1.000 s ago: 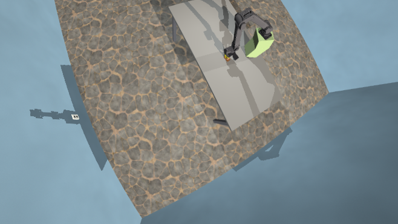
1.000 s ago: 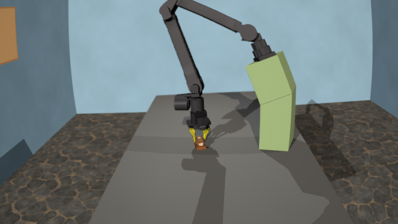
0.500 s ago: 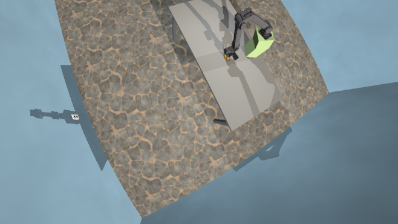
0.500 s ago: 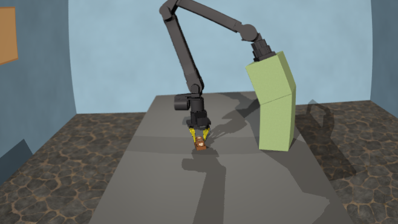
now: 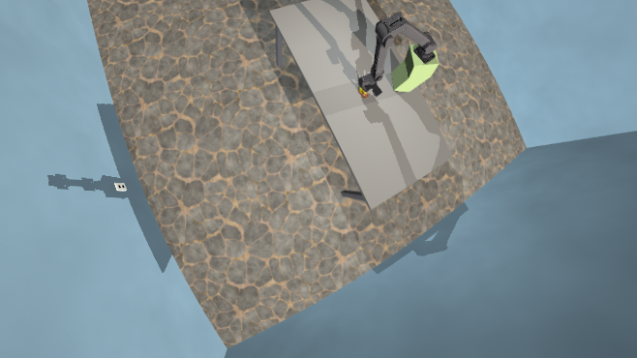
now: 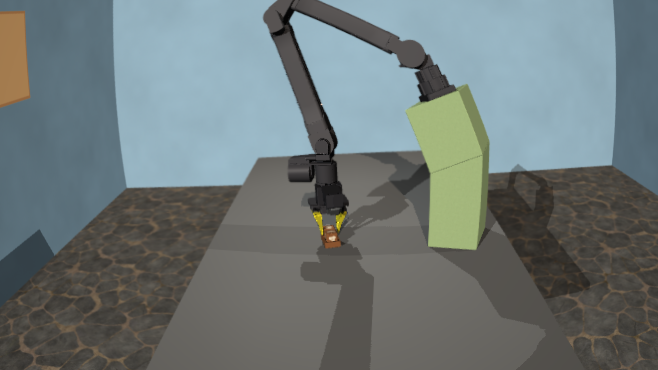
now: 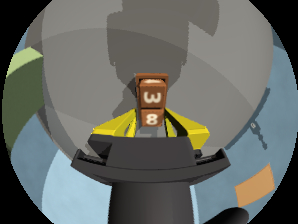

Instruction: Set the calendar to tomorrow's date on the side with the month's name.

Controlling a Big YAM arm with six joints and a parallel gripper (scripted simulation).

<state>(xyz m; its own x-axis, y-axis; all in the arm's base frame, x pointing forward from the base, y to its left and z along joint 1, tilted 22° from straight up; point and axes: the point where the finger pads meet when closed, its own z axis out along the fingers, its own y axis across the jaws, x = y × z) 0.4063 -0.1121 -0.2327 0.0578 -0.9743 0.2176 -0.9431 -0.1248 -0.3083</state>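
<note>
Now: hand 2 cm to the right of the calendar tray and 2 cm above it. Also, from my hand: brown number cube: right at my hand.
</note>
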